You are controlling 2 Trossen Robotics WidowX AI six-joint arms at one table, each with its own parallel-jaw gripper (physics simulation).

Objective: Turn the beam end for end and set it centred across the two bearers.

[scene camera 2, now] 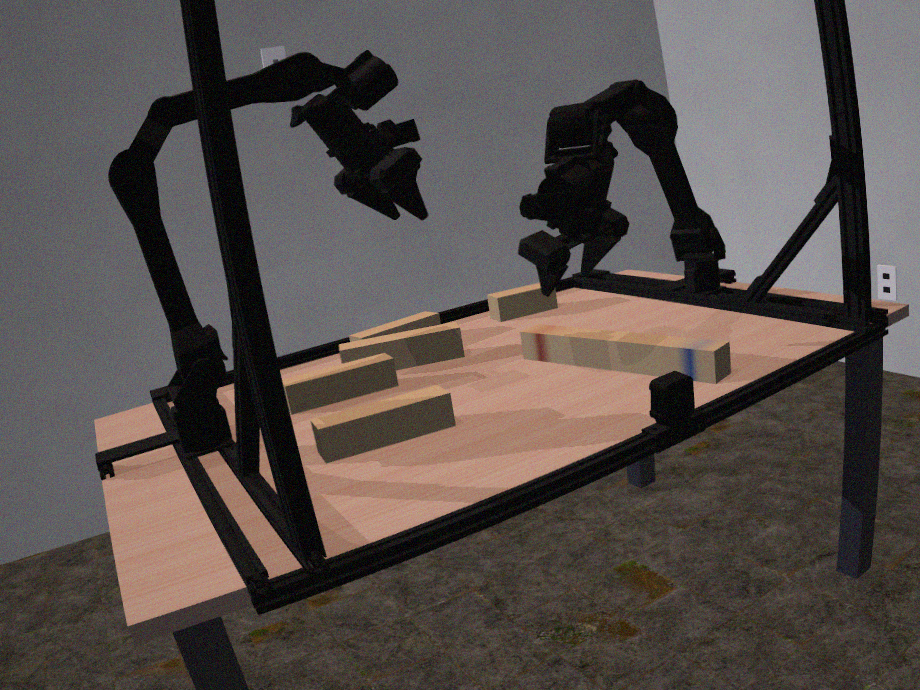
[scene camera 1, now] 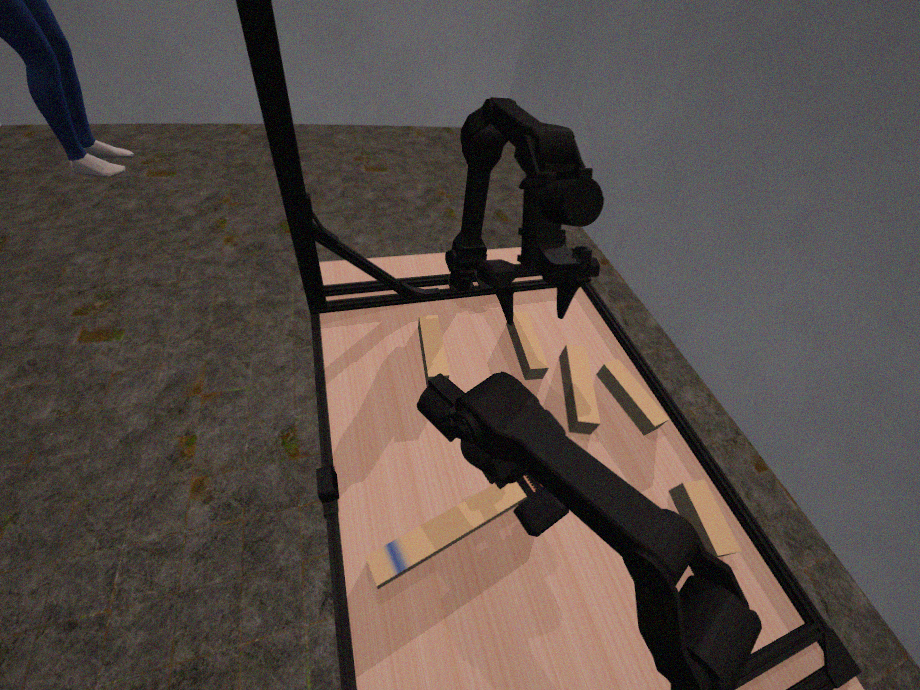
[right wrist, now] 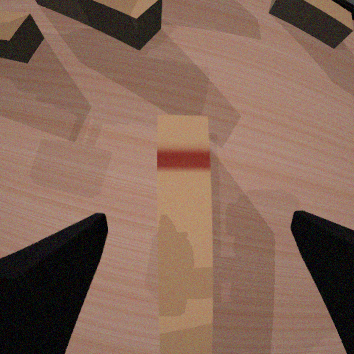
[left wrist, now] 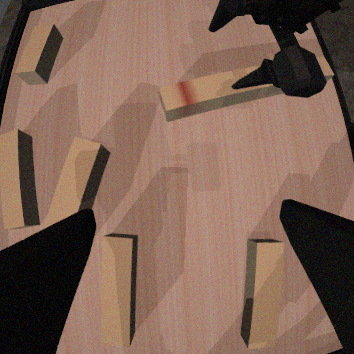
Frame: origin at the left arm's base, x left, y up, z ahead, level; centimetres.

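Seen in the pictures: left gripper, fingertip midpoint: [scene camera 2: 411, 218] [scene camera 1: 535, 321] [left wrist: 189, 214]; right gripper, fingertip midpoint: [scene camera 2: 565, 284] [scene camera 1: 521, 474] [right wrist: 201, 222] [left wrist: 221, 57]; left arm's base, origin of the base link: [scene camera 2: 205, 446] [scene camera 1: 459, 282]; right arm's base, origin of the base link: [scene camera 2: 703, 290].
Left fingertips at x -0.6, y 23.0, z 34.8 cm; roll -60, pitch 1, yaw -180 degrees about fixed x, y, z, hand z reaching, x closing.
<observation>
Offsets run from my left fingertips to a thing's top centre.
The beam @[dx -14.8, dy -20.5, dz +21.6 cm] [scene camera 1: 442, 528] [scene camera 2: 616, 355] [left wrist: 172, 98] [right wrist: 184, 195] lies flat on the table. In scene camera 2 its red band is at its left end and its blue band at its right end. Two roughly parallel blocks look like the bearers: one @[dx -12.1, dy -20.5, dz -14.0 cm] [scene camera 1: 433, 345] [scene camera 2: 382, 427] [left wrist: 266, 290] and the other @[dx +10.1, dy -20.5, dz -11.6 cm] [scene camera 1: 527, 345] [scene camera 2: 341, 383] [left wrist: 118, 287]. My left gripper [scene camera 1: 535, 317] [scene camera 2: 411, 216] [left wrist: 189, 214] is open and empty, high above the bearers' side. My right gripper [scene camera 2: 567, 283] [left wrist: 221, 57] [right wrist: 201, 222] is open and empty above the beam, its fingers to either side; scene camera 1 hides its fingertips.
Further plain blocks lie apart: one @[dx +16.9, dy -19.9, dz +2.1 cm] [scene camera 1: 579, 386] [scene camera 2: 405, 347] [left wrist: 75, 170] beside the bearers, another @[dx +28.5, dy -20.5, dz +6.6 cm] [scene camera 1: 631, 393] [left wrist: 10, 180] near the frame rail, and a short one @[dx +27.4, dy -20.2, dz +33.4 cm] [scene camera 1: 707, 516] [scene camera 2: 522, 304] [left wrist: 35, 52] beyond the beam. A black frame [scene camera 2: 490, 512] borders the table.
</observation>
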